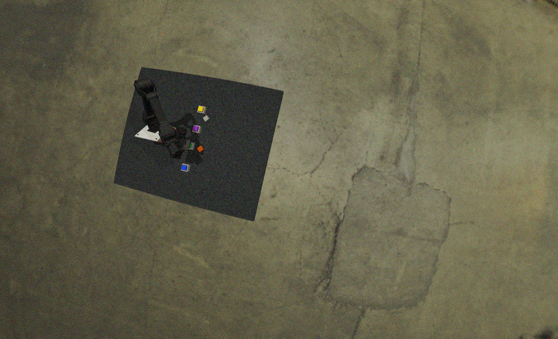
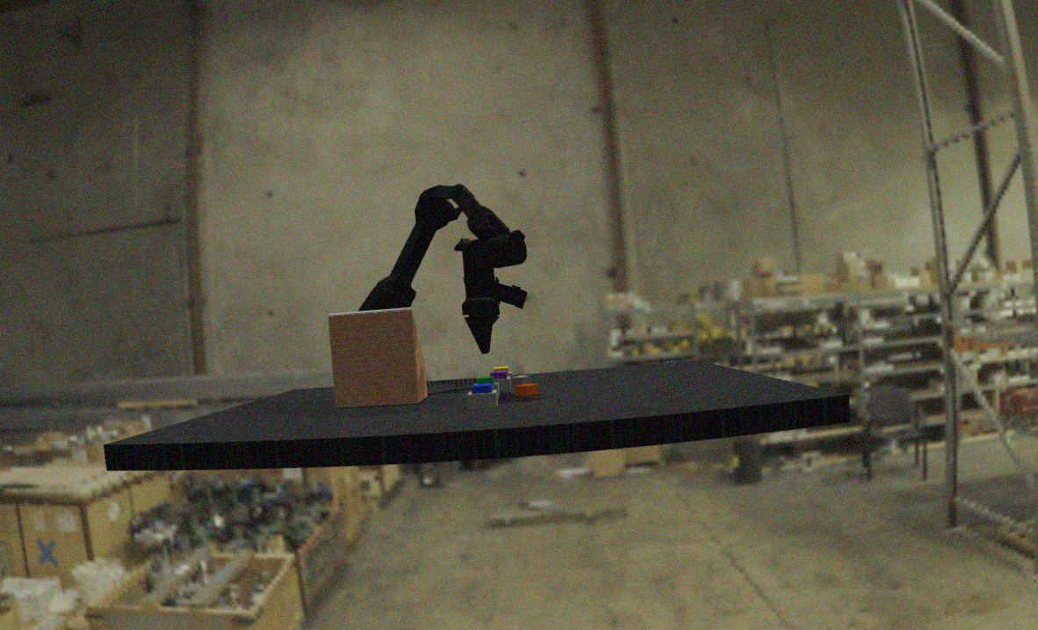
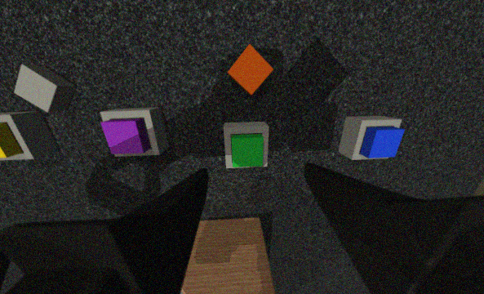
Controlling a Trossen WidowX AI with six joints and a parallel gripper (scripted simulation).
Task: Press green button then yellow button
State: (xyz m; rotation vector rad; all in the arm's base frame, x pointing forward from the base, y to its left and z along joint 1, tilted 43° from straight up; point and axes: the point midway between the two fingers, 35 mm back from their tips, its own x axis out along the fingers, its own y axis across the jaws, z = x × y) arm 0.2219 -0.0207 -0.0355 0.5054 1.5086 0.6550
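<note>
Right now the green button is 1 cm behind my gripper tip and 5 cm below it. Round my gripper tip: orange block 7 cm ahead, 8 cm below; then purple button 1 cm ahead, 12 cm to the left, 5 cm below; then blue button 1 cm ahead, 15 cm to the right, 5 cm below.
</note>
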